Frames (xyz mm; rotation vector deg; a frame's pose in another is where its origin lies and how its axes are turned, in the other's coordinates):
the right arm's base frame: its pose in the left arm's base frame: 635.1 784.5 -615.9 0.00 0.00 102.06
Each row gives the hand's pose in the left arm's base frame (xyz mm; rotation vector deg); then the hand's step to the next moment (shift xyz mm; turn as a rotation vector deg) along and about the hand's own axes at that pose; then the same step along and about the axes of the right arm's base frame.
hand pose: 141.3 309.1 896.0 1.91 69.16 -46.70
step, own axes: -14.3 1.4 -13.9 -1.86 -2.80 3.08
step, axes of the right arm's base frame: 17.0 8.8 6.0 -2.45 -0.18 3.84
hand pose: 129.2 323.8 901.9 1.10 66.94 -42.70
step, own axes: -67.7 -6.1 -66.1 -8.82 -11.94 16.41
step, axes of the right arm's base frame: 69.3 56.9 30.9 -11.74 -3.07 18.51
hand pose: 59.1 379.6 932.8 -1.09 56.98 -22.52
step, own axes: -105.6 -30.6 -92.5 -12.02 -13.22 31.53
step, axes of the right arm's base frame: 49.4 128.6 40.7 -16.44 -12.74 29.68
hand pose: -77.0 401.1 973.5 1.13 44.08 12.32
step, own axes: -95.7 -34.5 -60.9 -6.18 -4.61 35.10
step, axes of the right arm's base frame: -33.9 112.1 18.7 -7.89 -19.62 29.06
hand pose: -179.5 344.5 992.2 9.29 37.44 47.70
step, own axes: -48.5 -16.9 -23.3 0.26 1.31 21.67
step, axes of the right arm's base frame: -42.7 36.8 -1.9 0.91 -12.70 17.58
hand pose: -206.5 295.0 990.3 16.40 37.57 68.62
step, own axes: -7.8 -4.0 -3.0 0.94 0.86 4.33
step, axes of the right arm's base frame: -8.8 2.3 -2.0 1.25 -2.49 3.55
